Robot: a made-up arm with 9 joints. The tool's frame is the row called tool. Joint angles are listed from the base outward.
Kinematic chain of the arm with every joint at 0, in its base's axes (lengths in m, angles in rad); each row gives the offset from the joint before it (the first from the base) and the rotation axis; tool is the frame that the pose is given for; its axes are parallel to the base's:
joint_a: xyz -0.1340 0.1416 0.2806 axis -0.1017 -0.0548 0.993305
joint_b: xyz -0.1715 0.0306 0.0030 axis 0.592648 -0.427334 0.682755
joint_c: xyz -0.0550 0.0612 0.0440 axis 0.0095 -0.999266 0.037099
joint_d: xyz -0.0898 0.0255 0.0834 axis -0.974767 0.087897 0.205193
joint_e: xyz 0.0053 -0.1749 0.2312 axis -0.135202 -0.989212 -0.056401
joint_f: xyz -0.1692 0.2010 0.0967 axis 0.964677 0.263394 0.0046
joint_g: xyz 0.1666 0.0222 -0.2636 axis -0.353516 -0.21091 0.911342
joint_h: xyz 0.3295 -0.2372 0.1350 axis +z
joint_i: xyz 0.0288 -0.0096 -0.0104 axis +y
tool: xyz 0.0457 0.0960 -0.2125
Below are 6 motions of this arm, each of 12 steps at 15 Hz.
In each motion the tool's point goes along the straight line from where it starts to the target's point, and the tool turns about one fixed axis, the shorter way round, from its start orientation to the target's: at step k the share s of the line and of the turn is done. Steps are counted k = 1, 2, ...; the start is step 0. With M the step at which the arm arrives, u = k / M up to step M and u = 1 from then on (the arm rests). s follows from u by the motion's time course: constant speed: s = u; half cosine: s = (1 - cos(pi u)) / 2; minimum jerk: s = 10 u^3 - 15 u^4 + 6 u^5.
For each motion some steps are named. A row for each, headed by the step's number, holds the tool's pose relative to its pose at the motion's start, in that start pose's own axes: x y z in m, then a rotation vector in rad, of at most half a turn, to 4 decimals.
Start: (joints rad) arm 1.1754 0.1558 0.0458 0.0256 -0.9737 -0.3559 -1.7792 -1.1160 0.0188
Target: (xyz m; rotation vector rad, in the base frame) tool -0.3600 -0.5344 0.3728 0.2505 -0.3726 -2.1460
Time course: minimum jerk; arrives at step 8
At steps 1, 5, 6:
1: -0.0036 -0.0024 -0.0026 0.0117 0.0082 -0.0110
5: -0.1630 -0.1106 -0.1167 0.5267 0.3700 -0.4947
6: -0.2016 -0.1368 -0.1443 0.6514 0.4577 -0.6119

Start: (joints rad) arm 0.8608 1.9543 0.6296 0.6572 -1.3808 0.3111 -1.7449 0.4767 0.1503
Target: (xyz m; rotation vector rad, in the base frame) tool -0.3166 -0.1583 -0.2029 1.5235 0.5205 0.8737
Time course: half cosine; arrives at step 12
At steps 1, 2, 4, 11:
1: 0.0014 0.0053 0.0007 0.0091 -0.0146 0.0131
2: 0.0057 0.0210 0.0028 0.0359 -0.0573 0.0513
4: 0.0212 0.0782 0.0103 0.1341 -0.2137 0.1916
11: 0.0835 0.3075 0.0407 0.5274 -0.8402 0.7533

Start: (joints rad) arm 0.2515 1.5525 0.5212 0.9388 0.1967 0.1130 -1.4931 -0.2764 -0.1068
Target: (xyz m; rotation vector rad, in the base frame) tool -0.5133 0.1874 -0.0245 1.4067 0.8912 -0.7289
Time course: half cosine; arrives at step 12
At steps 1, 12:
1: -0.0087 -0.0037 -0.0008 -0.0032 0.0063 -0.0162
12: -0.5129 -0.2165 -0.0460 -0.1869 0.3708 -0.9518

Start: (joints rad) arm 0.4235 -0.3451 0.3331 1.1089 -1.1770 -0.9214 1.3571 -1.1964 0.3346
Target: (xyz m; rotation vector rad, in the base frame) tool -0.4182 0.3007 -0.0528 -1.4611 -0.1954 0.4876
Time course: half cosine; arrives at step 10
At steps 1, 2, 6, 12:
1: 0.0005 -0.0006 0.0084 0.0140 -0.0175 -0.0144
2: 0.0020 -0.0024 0.0329 0.0548 -0.0682 -0.0561
6: 0.0136 -0.0164 0.2257 0.3756 -0.4676 -0.3843
12: 0.0208 -0.0251 0.3449 0.5739 -0.7144 -0.5872

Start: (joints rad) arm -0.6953 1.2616 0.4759 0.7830 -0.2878 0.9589 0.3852 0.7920 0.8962
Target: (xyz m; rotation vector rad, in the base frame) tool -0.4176 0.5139 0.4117 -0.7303 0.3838 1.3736
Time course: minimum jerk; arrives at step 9
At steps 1, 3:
1: -0.0002 0.0009 0.0014 -0.0007 0.0072 0.0053
3: -0.0031 0.0173 0.0259 -0.0119 0.1316 0.0960

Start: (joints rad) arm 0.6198 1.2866 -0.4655 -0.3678 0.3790 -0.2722 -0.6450 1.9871 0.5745
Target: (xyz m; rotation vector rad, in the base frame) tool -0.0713 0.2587 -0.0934 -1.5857 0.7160 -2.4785
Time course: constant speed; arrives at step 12
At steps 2, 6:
2: 0.0199 -0.0013 -0.0517 0.0312 -0.1719 0.0439
6: 0.0596 -0.0038 -0.1550 0.0936 -0.5156 0.1316

